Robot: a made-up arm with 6 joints. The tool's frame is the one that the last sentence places.
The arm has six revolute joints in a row. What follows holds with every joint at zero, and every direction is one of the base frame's.
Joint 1 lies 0.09 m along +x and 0.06 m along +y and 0.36 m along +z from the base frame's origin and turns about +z.
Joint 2 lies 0.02 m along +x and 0.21 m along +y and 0.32 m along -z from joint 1 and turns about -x.
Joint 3 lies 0.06 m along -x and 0.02 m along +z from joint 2 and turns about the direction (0.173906, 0.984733, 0.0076).
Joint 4 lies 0.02 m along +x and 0.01 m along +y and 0.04 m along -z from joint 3 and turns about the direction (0.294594, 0.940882, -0.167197).
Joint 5 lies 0.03 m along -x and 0.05 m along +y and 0.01 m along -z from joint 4 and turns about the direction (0.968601, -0.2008, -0.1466).
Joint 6 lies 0.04 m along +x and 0.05 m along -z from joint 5 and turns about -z.
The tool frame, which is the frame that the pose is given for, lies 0.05 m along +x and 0.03 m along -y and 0.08 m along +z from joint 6; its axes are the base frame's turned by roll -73.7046, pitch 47.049 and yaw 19.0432 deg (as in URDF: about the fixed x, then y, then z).
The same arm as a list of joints. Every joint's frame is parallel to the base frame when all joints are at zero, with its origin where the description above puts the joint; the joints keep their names.
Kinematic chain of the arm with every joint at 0, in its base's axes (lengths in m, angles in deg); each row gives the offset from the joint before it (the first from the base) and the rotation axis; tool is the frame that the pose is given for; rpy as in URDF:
joint 1: xyz 0.0900 0.0600 0.3600 axis +z
joint 2: xyz 0.0200 0.2100 -0.3200 axis -x
joint 3: xyz -0.0600 0.0000 0.0200 axis 0.173906 0.984733 0.0076
joint 4: xyz 0.0200 0.0100 -0.0400 axis 0.294594 0.940882 -0.167197
joint 5: xyz -0.0300 0.0500 -0.0100 axis 0.968601 -0.2008 -0.1466
joint 6: xyz 0.0400 0.0000 -0.0500 axis -z
tool: xyz 0.0500 -0.0300 0.0800 rpy -73.70 47.05 19.04

